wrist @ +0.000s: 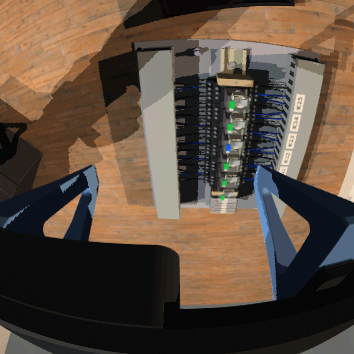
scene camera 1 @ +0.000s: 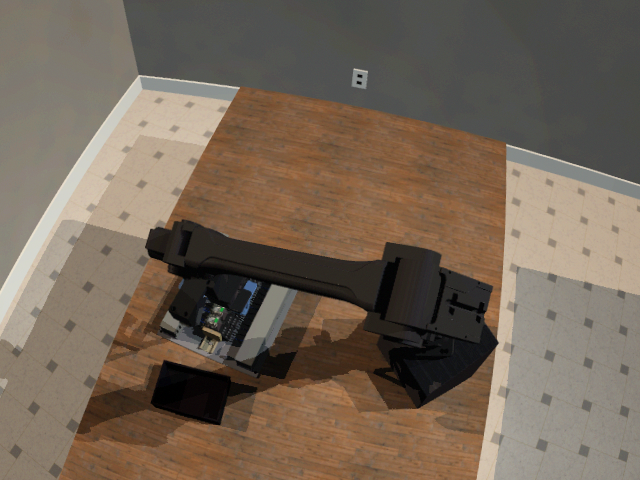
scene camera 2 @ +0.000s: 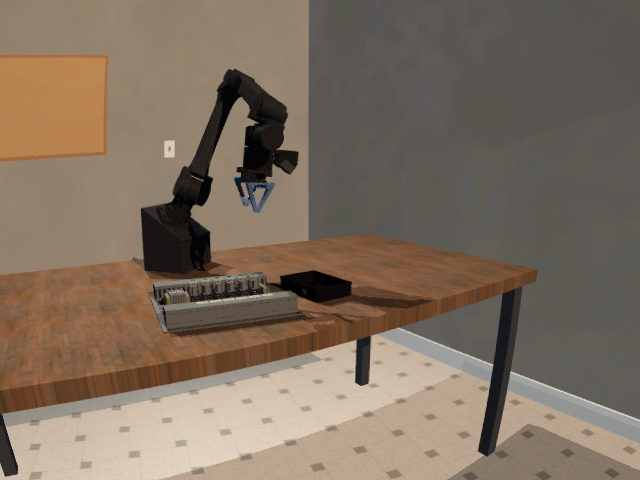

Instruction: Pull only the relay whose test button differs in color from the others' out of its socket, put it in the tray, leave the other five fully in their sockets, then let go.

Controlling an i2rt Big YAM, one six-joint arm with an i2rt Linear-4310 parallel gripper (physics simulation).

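Frame: origin at the arm's base, x back, y left, z down, level; metres.
Seen in the pictures: gripper, between the fingertips: (wrist: 175, 173) (scene camera 1: 224, 303) (scene camera 2: 251, 208); arm's base, origin of its link: (scene camera 2: 173, 220).
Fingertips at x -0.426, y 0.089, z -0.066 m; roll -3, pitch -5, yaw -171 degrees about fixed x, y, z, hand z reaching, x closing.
Observation:
Pixels of each thing's middle, then the offset from my fingertips to it. Level surfaces: height alone.
- end relay, middle of its body: (wrist: 235, 98) (scene camera 1: 214, 323) (scene camera 2: 254, 283) dy -0.025, dx -0.057, dz +0.174 m
- black tray, middle of its body: (scene camera 1: 191, 392) (scene camera 2: 315, 285) dy +0.148, dx -0.061, dz +0.204 m
- beige end stop, middle of its body: (wrist: 233, 79) (scene camera 1: 212, 334) dy -0.005, dx -0.060, dz +0.196 m
- grey terminal block, middle of its body: (scene camera 2: 175, 299) dy -0.220, dx -0.033, dz +0.193 m
- wooden table, height of its surface: dz +0.221 m
The relay with the blue test button (wrist: 234, 148) (scene camera 2: 230, 284) sits in the row of sockets, third from the tray end. The other five relays, one of them the end relay (wrist: 239, 101) (scene camera 2: 254, 282), have green buttons and also stand in the row. My gripper (wrist: 175, 173) (scene camera 2: 251, 208) is open and empty, high above the panel; in the wrist view the relay row shows between the fingertips, nearer the right one. In scene camera 1 the arm hides part of the row. The black tray (scene camera 1: 225, 400) (scene camera 2: 331, 292) stands beside the panel's end and looks empty.
Grey wiring ducts (wrist: 160, 130) (scene camera 2: 230, 312) flank the row on both sides. A beige end stop (wrist: 235, 80) stands at the tray end of the row, and a grey terminal block (scene camera 2: 176, 296) at the other end. The arm's black base (scene camera 2: 164, 248) stands on the wooden table (scene camera 2: 413, 258).

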